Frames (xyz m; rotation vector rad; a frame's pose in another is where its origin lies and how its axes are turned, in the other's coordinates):
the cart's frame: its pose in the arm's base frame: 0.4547 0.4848 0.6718 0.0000 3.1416 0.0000
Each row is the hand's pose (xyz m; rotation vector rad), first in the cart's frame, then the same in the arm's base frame.
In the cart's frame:
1: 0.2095 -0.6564 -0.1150 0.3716 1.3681 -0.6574
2: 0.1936 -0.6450 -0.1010 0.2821 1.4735 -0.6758
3: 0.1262 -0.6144 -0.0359 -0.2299 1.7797 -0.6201
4: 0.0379 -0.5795 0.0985 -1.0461 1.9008 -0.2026
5: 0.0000 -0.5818 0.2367 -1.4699 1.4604 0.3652
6: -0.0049 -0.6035 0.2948 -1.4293 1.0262 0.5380
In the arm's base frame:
1: 0.2452 -0.1716 0.7868 0.6822 -1.6348 0.3856
2: 0.2611 -0.1602 0.7728 0.6822 -1.5414 0.2848
3: 0.3285 -0.1296 0.7077 0.5776 -1.2666 -0.2142
4: 0.4168 -0.0947 0.5733 0.1785 -1.0028 -0.9219
5: 0.4547 -0.0970 0.4351 -0.3490 -1.1482 -1.4049
6: 0.4596 -0.1187 0.3770 -0.5768 -1.5022 -1.5324

